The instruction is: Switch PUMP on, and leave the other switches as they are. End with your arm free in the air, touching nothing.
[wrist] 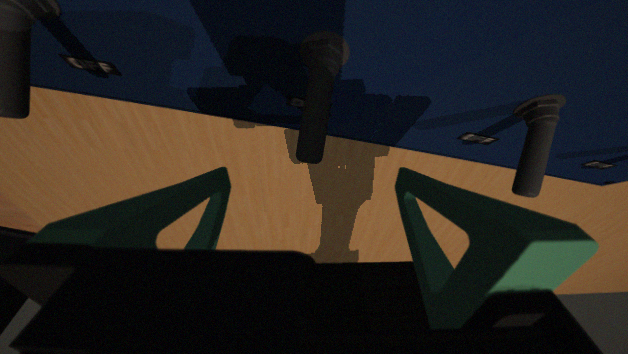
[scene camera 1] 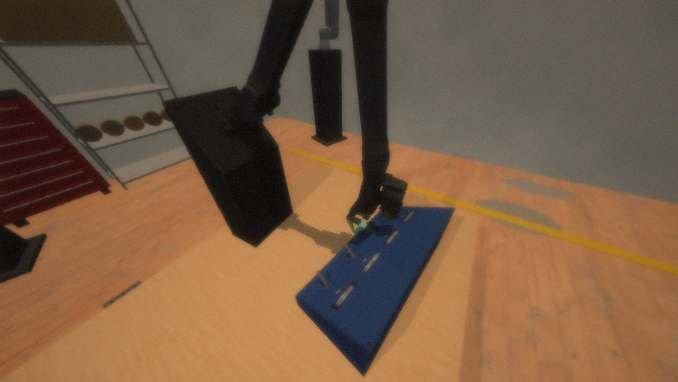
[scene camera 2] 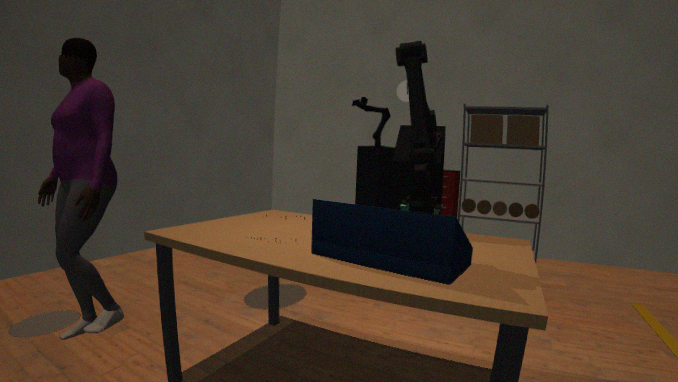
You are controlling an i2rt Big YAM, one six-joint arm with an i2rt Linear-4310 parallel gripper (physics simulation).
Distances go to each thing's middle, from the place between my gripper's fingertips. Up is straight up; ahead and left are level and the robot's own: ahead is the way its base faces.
Right now my hand is 140 mm short of the blue switch panel (scene camera 1: 365, 293), 30 mm to the left of it and 30 mm above it.
